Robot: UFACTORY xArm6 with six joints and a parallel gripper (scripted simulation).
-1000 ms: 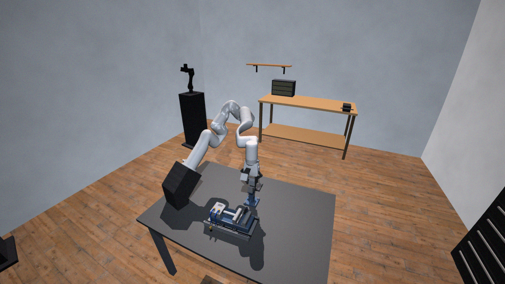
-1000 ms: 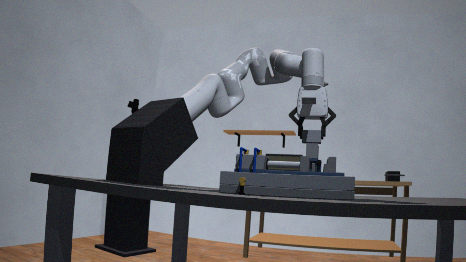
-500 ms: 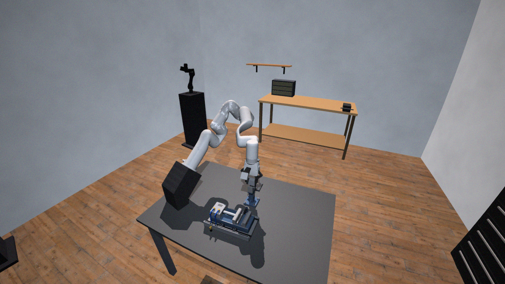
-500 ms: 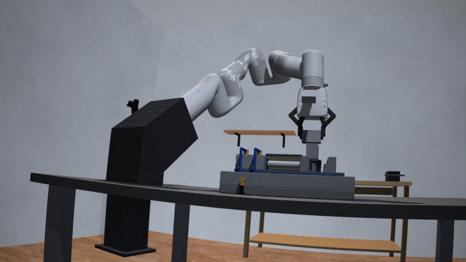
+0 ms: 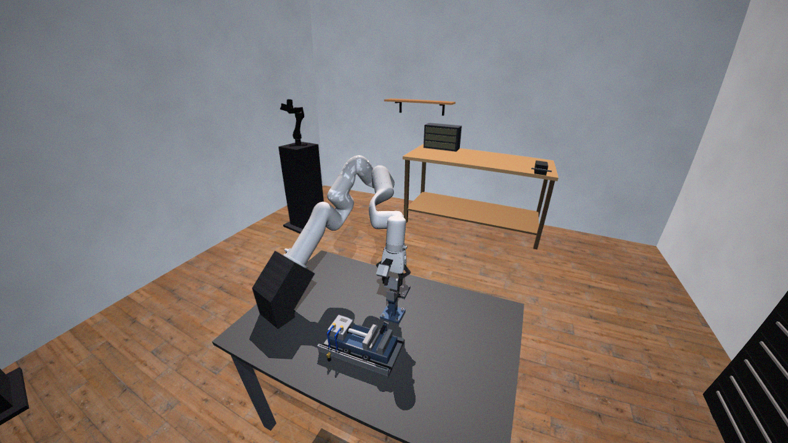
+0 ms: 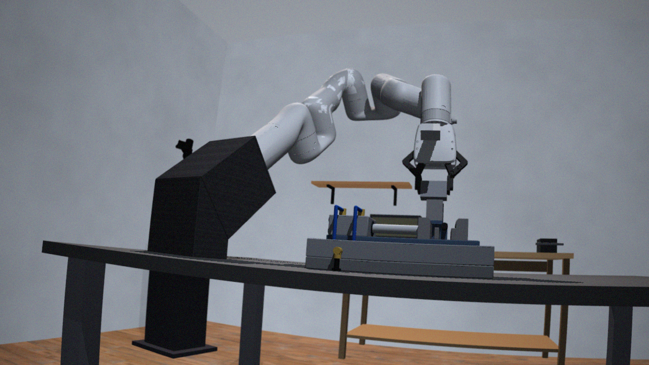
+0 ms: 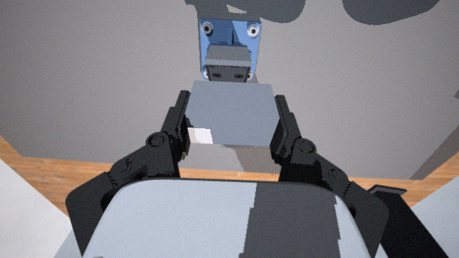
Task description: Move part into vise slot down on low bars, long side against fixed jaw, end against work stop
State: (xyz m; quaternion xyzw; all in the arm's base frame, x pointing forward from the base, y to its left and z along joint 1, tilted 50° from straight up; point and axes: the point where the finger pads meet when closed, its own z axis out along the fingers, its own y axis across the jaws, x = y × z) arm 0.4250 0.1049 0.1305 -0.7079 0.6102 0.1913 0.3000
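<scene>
My gripper is now 10 mm above the part. Round my hand: moving jaw 40 mm ahead, 220 mm to the right, 120 mm below; then work stop 60 mm ahead, 160 mm to the right, 110 mm below; then fixed jaw 100 mm ahead, 200 mm to the right, 120 mm below.
</scene>
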